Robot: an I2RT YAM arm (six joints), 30 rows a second.
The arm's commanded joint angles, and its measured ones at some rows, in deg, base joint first. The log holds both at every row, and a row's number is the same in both.
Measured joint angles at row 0:
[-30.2 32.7 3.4 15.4 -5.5 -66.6]
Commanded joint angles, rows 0 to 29:
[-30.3 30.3 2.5 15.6 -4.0 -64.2]
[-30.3 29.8 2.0 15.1 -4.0 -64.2]
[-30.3 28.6 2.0 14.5 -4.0 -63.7]
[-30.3 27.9 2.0 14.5 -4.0 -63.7]
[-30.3 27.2 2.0 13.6 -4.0 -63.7]
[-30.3 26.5 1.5 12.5 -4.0 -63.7]
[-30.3 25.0 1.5 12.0 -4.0 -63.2]
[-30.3 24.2 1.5 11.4 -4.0 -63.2]
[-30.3 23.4 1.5 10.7 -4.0 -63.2]
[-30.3 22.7 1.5 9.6 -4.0 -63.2]
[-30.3 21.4 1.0 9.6 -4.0 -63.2]
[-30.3 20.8 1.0 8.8 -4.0 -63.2]
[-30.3 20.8 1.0 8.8 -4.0 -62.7]
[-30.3 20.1 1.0 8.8 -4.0 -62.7]
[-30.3 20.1 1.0 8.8 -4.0 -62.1]
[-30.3 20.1 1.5 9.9 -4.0 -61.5]
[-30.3 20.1 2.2 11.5 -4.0 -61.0]
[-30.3 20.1 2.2 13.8 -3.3 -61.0]
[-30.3 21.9 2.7 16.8 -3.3 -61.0]
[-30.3 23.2 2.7 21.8 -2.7 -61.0]
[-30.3 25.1 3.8 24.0 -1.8 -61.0]
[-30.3 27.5 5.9 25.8 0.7 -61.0]
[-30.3 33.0 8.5 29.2 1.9 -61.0]
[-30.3 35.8 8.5 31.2 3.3 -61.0]
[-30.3 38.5 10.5 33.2 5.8 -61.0]
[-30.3 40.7 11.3 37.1 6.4 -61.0]
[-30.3 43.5 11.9 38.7 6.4 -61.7]
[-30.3 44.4 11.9 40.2 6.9 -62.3]
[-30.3 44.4 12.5 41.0 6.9 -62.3]
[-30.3 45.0 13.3 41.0 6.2 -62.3]
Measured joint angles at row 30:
[-30.2 44.4 10.5 33.3 3.8 -62.2]
